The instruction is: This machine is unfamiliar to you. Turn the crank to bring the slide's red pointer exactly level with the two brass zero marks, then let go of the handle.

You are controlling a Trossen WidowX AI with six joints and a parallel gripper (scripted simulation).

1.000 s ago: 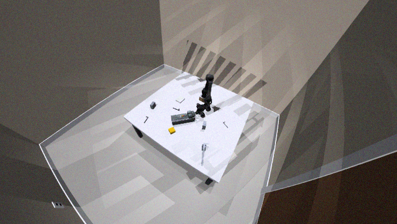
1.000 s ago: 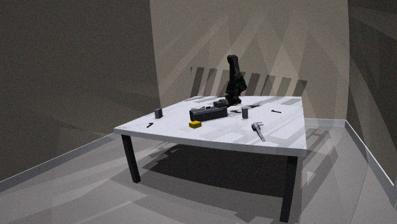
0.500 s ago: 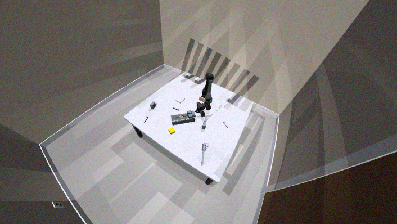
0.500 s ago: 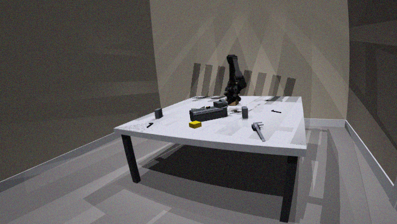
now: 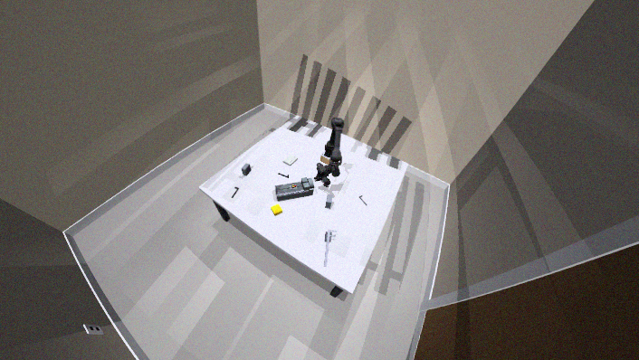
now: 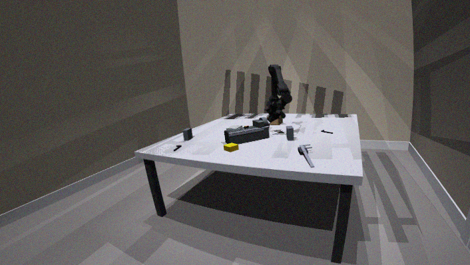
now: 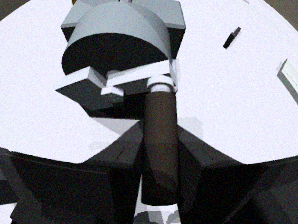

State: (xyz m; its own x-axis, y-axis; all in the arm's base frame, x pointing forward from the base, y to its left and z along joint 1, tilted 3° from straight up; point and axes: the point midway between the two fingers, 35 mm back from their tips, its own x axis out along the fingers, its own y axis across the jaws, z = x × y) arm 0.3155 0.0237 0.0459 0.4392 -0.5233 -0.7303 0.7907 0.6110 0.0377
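My gripper tip is 110 mm short of the red pointer and 100 mm to the left of it. From my gripper tip the other things lie so: yellow block (310 mm ahead, 150 mm to the right, 60 mm below); dark crank handle (10 mm behind, 10 mm to the left, 20 mm above).
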